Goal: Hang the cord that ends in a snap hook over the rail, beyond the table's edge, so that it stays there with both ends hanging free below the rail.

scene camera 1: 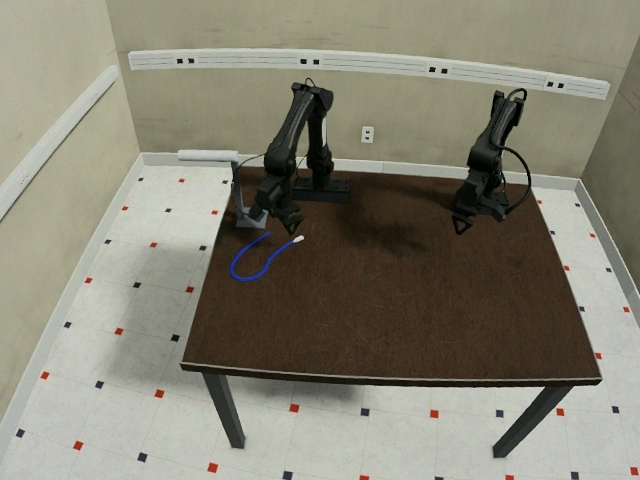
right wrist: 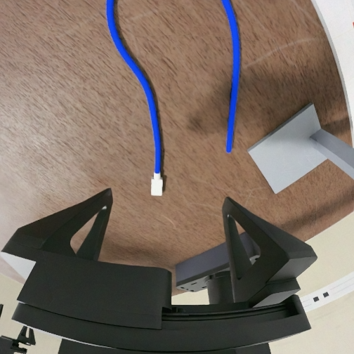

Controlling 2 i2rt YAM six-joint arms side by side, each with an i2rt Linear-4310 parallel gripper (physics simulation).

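Places are measured from the left arm's base along level axes (x down, y back, z left), in metres.
Pixels of known places: left gripper, fingertip midpoint: point(scene camera 1: 462, 225); right gripper, fingertip midpoint: point(scene camera 1: 283, 225); right arm's base, link origin: point(scene camera 1: 320, 186).
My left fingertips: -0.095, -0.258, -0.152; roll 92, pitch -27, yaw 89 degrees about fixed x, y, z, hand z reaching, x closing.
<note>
Ahead of a thing's pixels: the offset from my left fingertips to its top centre, as dx, dy, dz. "spot": to the spot under its first point. Level surfaces: height alone.
The blue cord {spot: +0.139, -0.134, -0.649} point(scene camera 1: 248, 279) point(right wrist: 154, 120) lies in a U-shaped curve on the table, with a white end piece {+0.135, +0.048, -0.511} point(scene camera 1: 298, 238) point(right wrist: 157, 186); its hook shape is too small to make out. Its other end is plain blue. The rail {-0.135, +0.147, -0.802} point(scene camera 1: 206, 155) is a light grey horizontal bar on a post, reaching out beyond the table's left edge in scene camera 1. My right gripper point(scene camera 1: 273, 225) point(right wrist: 168, 198) is open and empty above the table, close to both cord ends. My left gripper point(scene camera 1: 480, 225) is open and empty, far to the right of the cord.
The rail's grey post {-0.099, +0.145, -0.717} point(scene camera 1: 238, 191) rises from a square base plate {spot: +0.137, +0.113, -0.675} point(scene camera 1: 251, 223) point(right wrist: 290, 152) at the table's back left, close to the right gripper and the plain cord end. The brown table {dx +0.143} point(scene camera 1: 392, 320) carries both arm bases at its back edge, near the wall.
</note>
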